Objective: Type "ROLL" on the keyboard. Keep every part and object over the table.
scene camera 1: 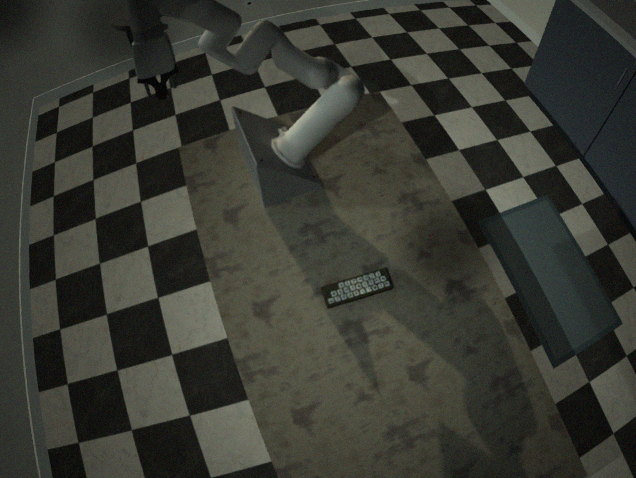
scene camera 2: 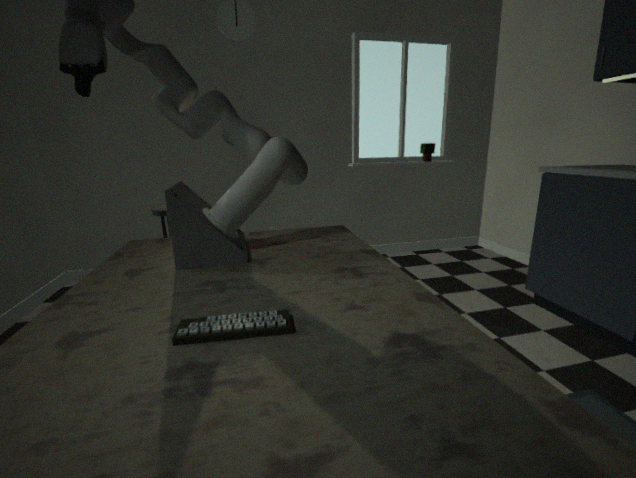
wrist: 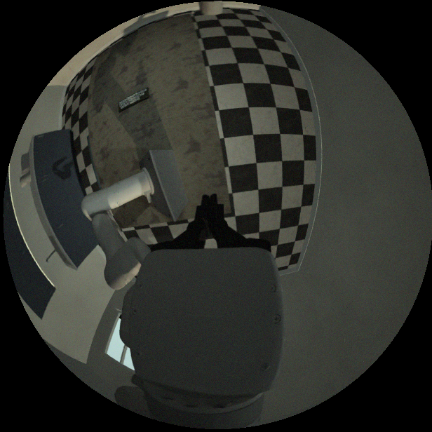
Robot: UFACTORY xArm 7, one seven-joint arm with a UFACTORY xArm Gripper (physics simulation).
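Where they show: gripper, fingertip midpoint: point(scene camera 1: 163, 97) point(scene camera 2: 82, 94); arm's base, link origin: point(scene camera 1: 287, 153) point(scene camera 2: 219, 224).
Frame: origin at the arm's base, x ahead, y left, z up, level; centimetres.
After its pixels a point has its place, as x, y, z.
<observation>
The keyboard point(scene camera 1: 356, 287) @(45.5, -1.4, -7.5) point(scene camera 2: 234, 326) @(47.4, -1.2, -7.3) point(wrist: 133, 99) lies flat on the table point(scene camera 1: 287, 370) @(57.6, -28.4, -9.1) point(scene camera 2: 102, 411) @(58.9, -18.2, -9.1) point(wrist: 175, 65). It is a dark slab with rows of pale keys; the letters are too small to read. My gripper point(scene camera 1: 161, 95) @(-5.5, -30.1, 35.6) point(scene camera 2: 82, 94) @(-5.5, -30.1, 35.6) point(wrist: 211, 203) is shut with nothing between its fingers. It hangs fingers down, high up and far from the keyboard, at the upper left in both scene views. In the wrist view its fingertips show in front of the table's corner near the grey base wedge, with the keyboard farther off at the upper left.
The arm rises from a grey wedge mount point(scene camera 1: 287, 187) @(9.7, -4.6, -3.1) point(scene camera 2: 203, 241) @(9.7, -4.9, -2.1) point(wrist: 168, 182) on the table, between the gripper and the keyboard. A bluish see-through box or table point(scene camera 1: 570, 287) stands right of the table. Blue cabinets point(scene camera 1: 575, 77) point(scene camera 2: 580, 246) point(wrist: 55, 200) stand by the wall.
</observation>
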